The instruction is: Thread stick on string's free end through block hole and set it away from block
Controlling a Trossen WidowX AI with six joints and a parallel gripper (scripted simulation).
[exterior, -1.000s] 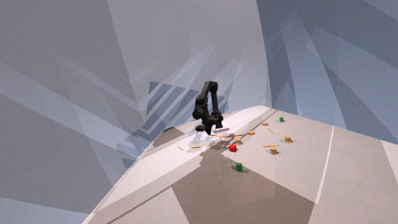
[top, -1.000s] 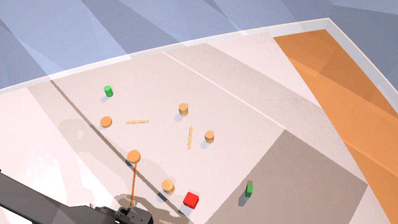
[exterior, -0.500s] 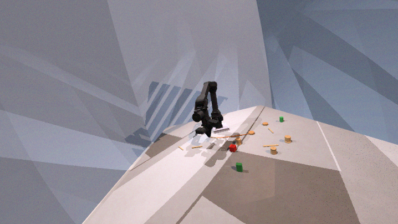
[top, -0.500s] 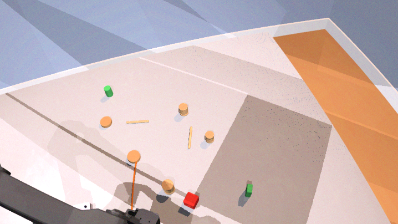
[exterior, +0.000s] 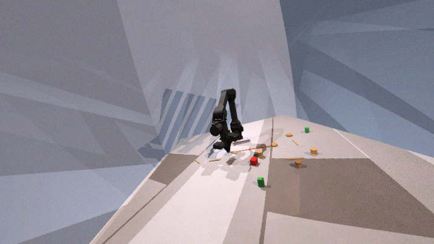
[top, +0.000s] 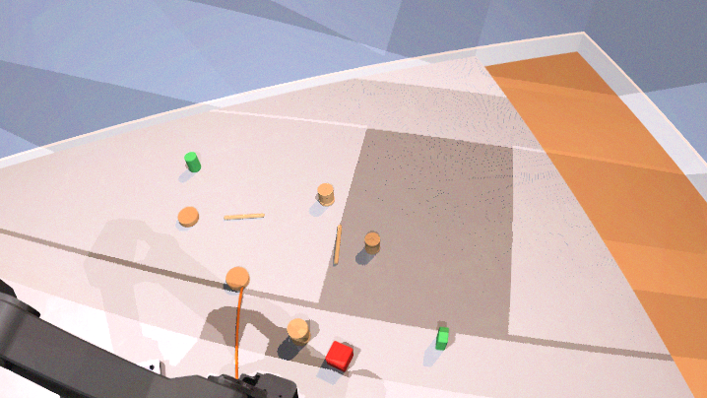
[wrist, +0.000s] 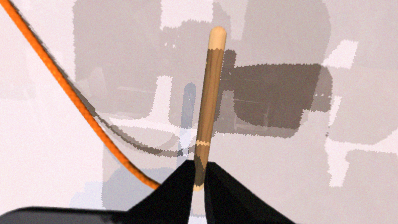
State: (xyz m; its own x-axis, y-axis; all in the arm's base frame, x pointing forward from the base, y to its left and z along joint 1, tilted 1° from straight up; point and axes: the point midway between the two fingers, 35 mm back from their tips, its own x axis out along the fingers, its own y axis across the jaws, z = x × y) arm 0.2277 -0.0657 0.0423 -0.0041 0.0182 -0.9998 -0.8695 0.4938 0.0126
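The red block is 140 mm to the left of my gripper tip, 100 mm ahead of it and 20 mm below it. The rest, counted from my gripper tip: green block: 260 mm ahead, 150 mm to the left, 10 mm below; then loose stick: 110 mm to the right, 30 mm below, 20 mm ahead; then pale wooden cylinder: 180 mm to the left, 40 mm ahead, 20 mm below.
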